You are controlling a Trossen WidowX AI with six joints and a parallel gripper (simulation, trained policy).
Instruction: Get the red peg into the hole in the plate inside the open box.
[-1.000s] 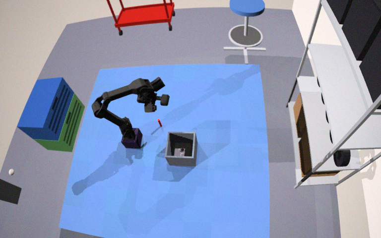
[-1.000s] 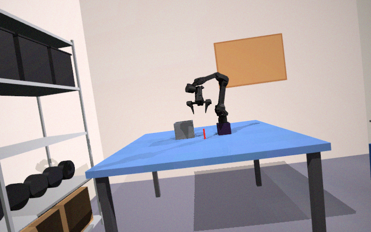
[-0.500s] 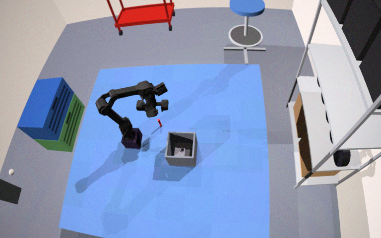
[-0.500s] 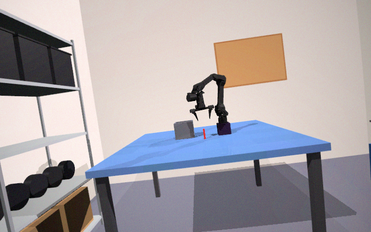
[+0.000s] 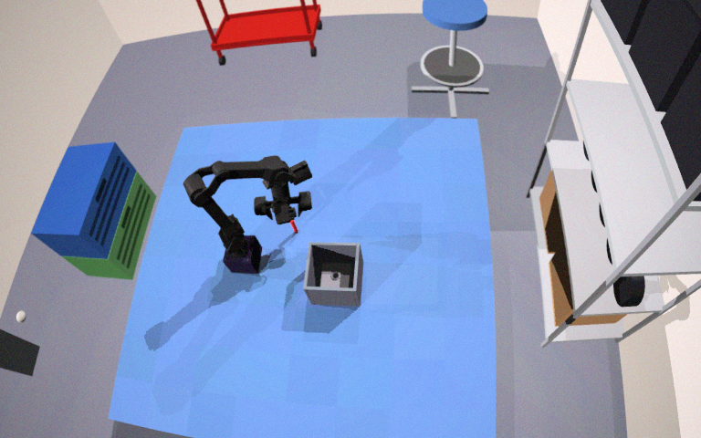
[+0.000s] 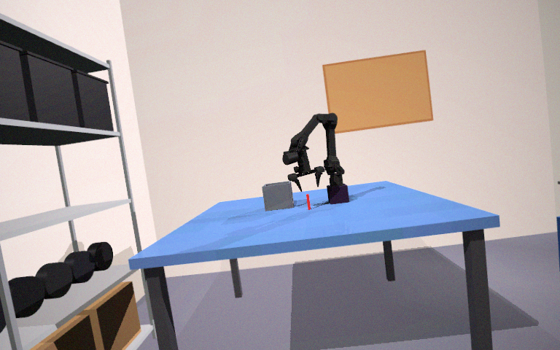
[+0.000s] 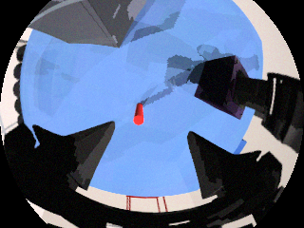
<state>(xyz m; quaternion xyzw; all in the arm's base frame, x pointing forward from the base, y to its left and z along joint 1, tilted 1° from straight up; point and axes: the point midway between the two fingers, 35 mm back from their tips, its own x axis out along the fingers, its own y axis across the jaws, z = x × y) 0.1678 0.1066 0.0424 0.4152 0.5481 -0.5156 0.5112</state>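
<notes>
The red peg lies 2 cm ahead of my gripper tip and 6 cm below it. From my gripper tip the other things lie so: plate (16 cm ahead, 20 cm to the right, 6 cm below).
</notes>
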